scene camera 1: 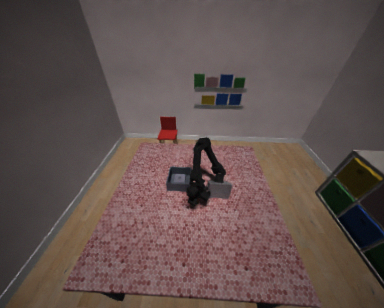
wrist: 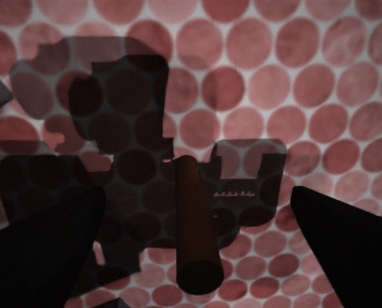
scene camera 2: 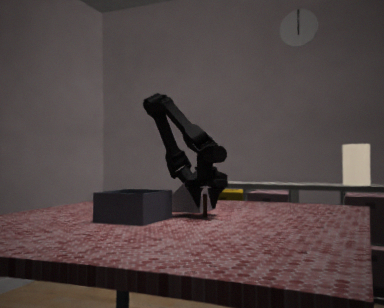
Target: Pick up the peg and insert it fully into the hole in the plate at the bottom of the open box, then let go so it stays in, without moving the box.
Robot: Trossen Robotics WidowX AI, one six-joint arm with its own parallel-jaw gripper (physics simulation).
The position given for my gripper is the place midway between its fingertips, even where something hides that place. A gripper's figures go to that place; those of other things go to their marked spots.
Labels:
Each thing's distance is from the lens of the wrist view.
my gripper (wrist: pixel 199 195): 0.11 m
brown peg (wrist: pixel 199 269): 0.07 m

